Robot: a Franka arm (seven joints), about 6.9 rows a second.
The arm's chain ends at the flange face. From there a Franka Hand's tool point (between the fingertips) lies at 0.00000 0.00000 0.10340 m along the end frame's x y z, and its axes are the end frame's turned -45 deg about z.
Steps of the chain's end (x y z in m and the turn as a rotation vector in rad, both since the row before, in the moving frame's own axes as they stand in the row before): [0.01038 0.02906 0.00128 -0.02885 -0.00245 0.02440]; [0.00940 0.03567 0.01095 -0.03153 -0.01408 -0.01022]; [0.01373 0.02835 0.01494 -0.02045 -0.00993 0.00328]
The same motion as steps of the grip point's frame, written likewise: [-0.01552 0.02979 0.00124 -0.01867 -0.02213 0.02440]; [-0.02190 0.03316 0.01089 -0.01234 -0.03225 -0.01022]; [-0.01256 0.03052 0.01491 -0.00744 -0.02148 0.00328]
